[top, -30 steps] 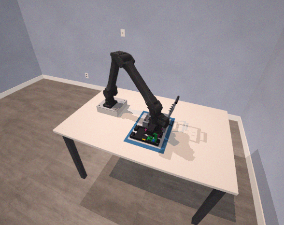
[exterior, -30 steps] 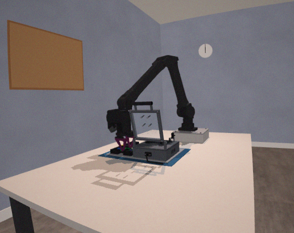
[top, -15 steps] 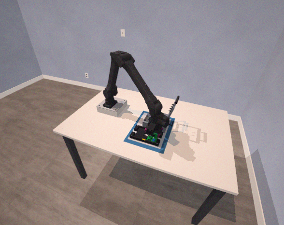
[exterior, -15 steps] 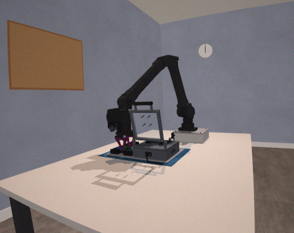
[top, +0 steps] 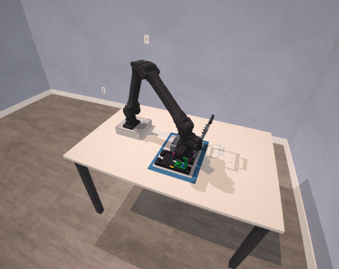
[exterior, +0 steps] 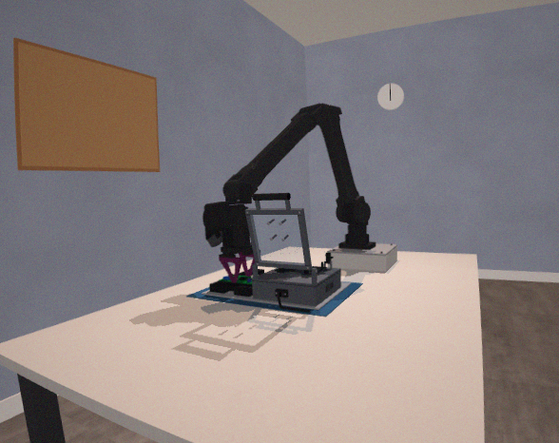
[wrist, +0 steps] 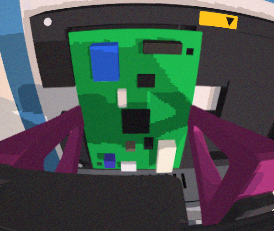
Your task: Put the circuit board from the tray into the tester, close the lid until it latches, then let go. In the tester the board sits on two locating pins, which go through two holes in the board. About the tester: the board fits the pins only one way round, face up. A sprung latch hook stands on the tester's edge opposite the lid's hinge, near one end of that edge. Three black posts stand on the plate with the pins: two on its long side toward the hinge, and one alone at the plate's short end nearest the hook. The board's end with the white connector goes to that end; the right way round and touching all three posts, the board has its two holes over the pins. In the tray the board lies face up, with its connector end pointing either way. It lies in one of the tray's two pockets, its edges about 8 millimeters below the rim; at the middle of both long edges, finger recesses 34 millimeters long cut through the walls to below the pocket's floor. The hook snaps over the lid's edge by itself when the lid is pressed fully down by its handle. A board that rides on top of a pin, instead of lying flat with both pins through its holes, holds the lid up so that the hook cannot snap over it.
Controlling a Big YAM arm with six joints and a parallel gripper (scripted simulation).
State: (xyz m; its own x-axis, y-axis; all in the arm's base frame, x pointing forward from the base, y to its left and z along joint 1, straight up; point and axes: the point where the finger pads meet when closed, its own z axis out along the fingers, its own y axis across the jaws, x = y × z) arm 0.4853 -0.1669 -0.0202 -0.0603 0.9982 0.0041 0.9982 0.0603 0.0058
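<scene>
Now: hand 220 mm to the right of the small latch hook, 110 mm past it and 50 mm below it. Also, from my hand: clear lid (170 mm to the left, 140 mm above, 80 mm ahead); then green circuit board (right at my hand).
</scene>
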